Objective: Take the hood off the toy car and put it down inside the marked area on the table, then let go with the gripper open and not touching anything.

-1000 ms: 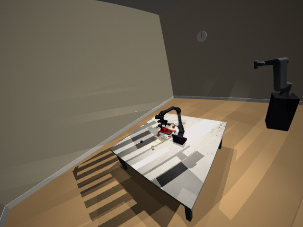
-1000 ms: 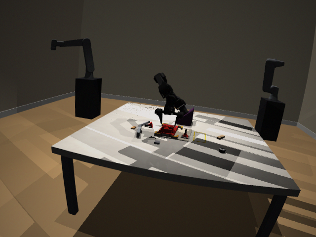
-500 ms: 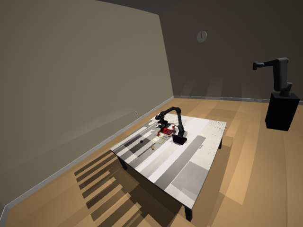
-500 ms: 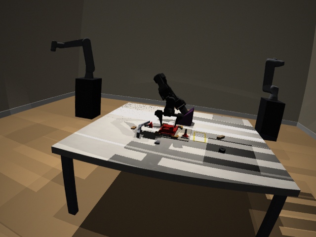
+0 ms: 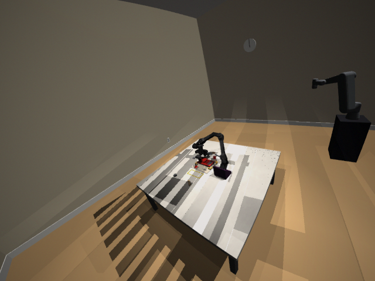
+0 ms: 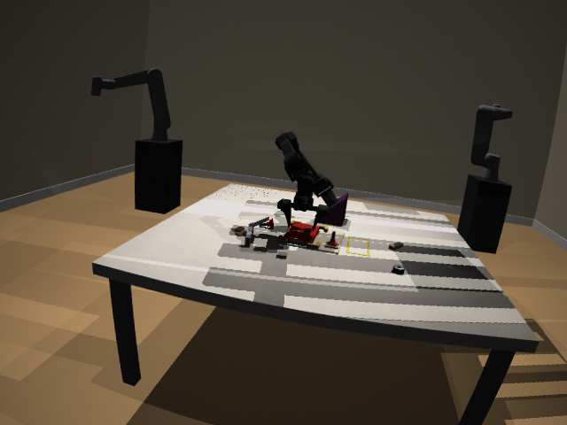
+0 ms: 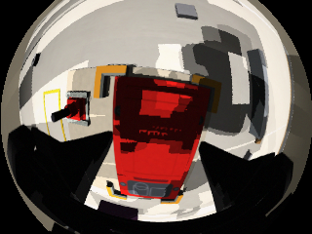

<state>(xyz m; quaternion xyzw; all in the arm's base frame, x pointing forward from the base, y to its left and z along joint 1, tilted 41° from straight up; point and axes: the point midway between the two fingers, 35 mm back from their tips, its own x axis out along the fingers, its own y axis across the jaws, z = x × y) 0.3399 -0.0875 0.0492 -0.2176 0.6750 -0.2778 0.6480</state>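
Now: the red hood right at my gripper tip. Round my gripper tip: grey bar 7 cm ahead, 18 cm to the right, 3 cm below; then black ring 17 cm ahead, 36 cm to the left, 4 cm below; then brown block 8 cm behind, 38 cm to the left, 4 cm below.
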